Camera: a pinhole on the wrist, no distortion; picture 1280 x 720 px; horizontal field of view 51.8 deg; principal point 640.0 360.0 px. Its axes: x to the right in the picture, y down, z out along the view. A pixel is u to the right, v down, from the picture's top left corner.
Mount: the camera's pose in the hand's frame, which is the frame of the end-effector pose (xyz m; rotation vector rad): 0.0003 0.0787 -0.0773 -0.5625 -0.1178 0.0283
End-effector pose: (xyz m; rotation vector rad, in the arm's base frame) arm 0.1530 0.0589 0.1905 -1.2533 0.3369 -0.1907
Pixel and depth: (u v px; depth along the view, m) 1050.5 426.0 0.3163
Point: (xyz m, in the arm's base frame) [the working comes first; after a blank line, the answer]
In the camera's frame: 0.0985 0.0158 0.3163

0.2652 0.2906 -0.0194
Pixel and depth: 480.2 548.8 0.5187
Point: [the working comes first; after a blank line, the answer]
In the camera's frame: -0.0629 0.0743 0.5187

0.1298 0.5043 -0.0996
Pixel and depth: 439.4 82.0 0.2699
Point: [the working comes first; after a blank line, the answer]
In the camera's frame: -0.0411 -0.0569 0.2699

0.1392 0.2918 0.0858
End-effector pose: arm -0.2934 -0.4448 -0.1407 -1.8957 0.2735 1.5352
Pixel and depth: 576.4 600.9 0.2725
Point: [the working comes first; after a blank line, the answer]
In the camera's frame: -0.0131 0.0498 0.2725

-0.5485 -0.5788 -0.2057
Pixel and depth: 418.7 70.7 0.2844
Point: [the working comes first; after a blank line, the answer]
In the camera's frame: -0.0478 -0.0624 0.2844

-0.5612 -0.4789 -0.1441
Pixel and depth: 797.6 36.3 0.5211
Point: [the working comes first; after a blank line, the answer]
In the camera's frame: 0.0623 -0.1280 0.5211

-0.7729 -0.3664 -0.2665
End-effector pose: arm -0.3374 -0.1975 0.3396 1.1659 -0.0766 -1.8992
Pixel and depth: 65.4 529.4 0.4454
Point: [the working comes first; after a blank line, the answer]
In the camera's frame: -0.1942 0.0572 0.4454

-0.2518 -0.3301 0.8081
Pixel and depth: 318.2 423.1 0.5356
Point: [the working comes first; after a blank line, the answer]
In the camera's frame: -0.1308 0.0256 0.5356

-0.3186 -0.4181 0.8389
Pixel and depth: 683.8 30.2 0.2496
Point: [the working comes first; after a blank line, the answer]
In the camera's frame: 0.0083 -0.0625 0.2496

-0.3554 -0.3402 0.5203
